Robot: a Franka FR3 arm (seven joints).
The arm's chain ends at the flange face. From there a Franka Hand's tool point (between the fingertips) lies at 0.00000 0.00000 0.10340 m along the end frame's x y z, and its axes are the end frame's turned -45 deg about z.
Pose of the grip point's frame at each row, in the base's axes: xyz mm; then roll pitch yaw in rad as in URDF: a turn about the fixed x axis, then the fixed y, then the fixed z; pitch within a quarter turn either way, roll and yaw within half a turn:
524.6, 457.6, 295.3, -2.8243, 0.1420, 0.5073
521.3, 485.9, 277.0, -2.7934, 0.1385, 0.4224
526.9, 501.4, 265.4, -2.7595, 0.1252, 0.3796
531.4, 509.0, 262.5, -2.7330, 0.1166, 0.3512
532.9, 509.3, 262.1, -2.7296, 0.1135, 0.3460
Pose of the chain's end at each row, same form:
552.4, 436.2, 392.5, -3.0164, 0.3241, -0.2804
548.0, 459.2, 373.3, -2.9909, 0.3433, -0.3612
552.3, 470.0, 360.6, -2.9555, 0.3575, -0.3963
555.9, 474.2, 356.7, -2.9290, 0.3697, -0.4185
557.0, 474.0, 356.2, -2.9240, 0.3698, -0.4223

